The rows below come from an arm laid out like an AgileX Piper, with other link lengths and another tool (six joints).
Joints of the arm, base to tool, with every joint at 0 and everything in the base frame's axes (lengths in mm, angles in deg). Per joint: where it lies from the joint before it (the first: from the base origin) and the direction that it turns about. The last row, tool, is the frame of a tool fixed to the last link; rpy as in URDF.
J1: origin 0 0 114.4 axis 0 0 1
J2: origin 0 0 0 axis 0 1 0
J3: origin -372.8 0 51 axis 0 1 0
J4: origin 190.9 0 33.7 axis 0.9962 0 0.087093
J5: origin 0 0 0 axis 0 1 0
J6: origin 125.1 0 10.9 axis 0.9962 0 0.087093
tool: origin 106.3 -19 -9.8 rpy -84.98 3.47 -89.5
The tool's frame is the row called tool.
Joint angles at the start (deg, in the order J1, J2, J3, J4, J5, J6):
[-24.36 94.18 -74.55 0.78 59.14 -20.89]
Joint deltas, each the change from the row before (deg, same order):
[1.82 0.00 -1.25 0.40 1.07 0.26]
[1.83 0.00 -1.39 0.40 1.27 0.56]
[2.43 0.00 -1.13 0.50 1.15 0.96]
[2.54 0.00 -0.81 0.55 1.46 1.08]
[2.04 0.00 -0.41 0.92 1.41 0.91]
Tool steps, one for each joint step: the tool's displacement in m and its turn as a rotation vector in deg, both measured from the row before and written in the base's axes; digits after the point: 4 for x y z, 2 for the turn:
[0.0064 0.0101 0.0042 0.36 -0.35 1.49]
[0.0058 0.0106 0.0046 0.48 -0.31 1.24]
[0.0059 0.0147 0.0035 0.74 -0.21 1.45]
[0.0029 0.0166 0.0019 1.02 0.41 1.46]
[0.0002 0.0156 0.0002 1.39 0.71 1.08]

